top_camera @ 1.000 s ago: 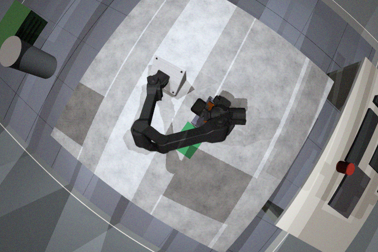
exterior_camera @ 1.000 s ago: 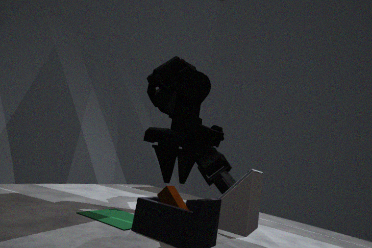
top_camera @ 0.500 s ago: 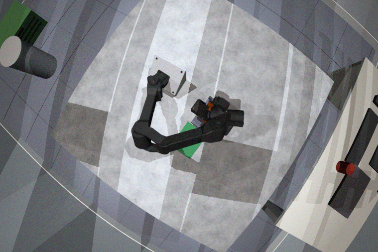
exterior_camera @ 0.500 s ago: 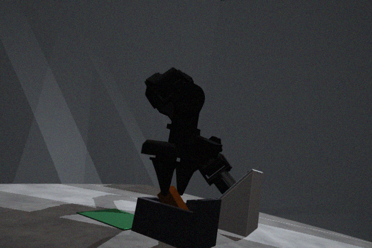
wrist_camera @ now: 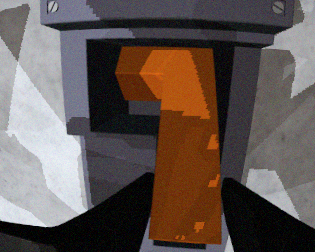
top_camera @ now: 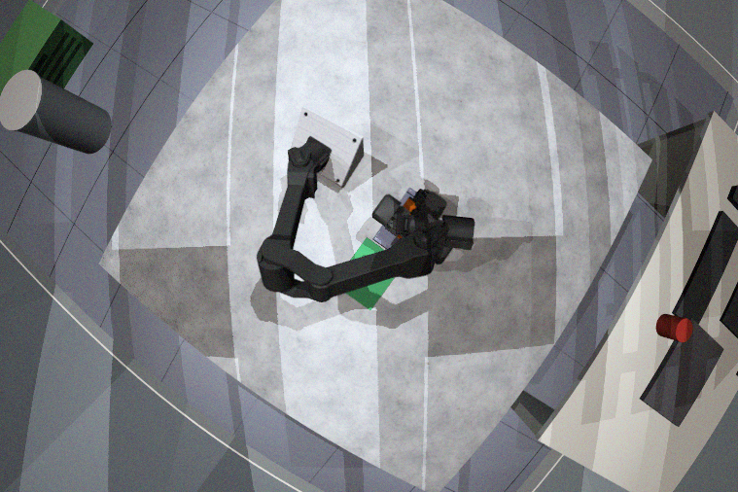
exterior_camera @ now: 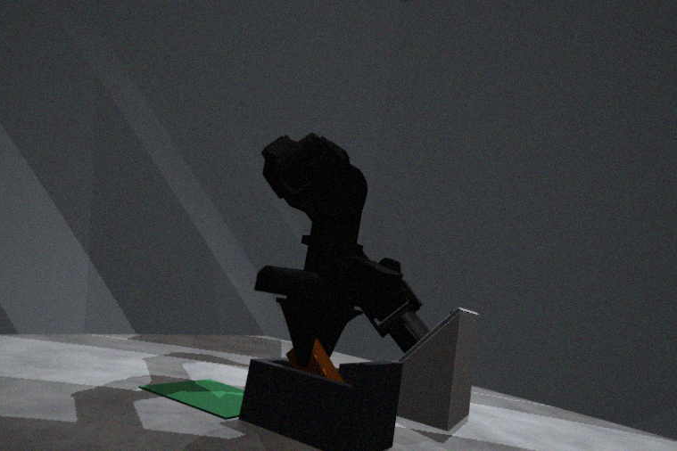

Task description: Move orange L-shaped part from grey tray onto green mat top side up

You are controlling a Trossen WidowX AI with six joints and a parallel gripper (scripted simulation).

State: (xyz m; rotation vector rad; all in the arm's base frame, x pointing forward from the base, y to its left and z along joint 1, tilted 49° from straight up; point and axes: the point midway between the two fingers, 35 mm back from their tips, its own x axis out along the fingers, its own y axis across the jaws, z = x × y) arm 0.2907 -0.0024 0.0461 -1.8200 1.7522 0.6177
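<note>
Now: the orange L-shaped part 3 cm to the left of my gripper tip, 3 cm below it and 2 cm behind it. Round my gripper tip: green mat: 15 cm to the right, 8 cm below, 2 cm behind.
</note>
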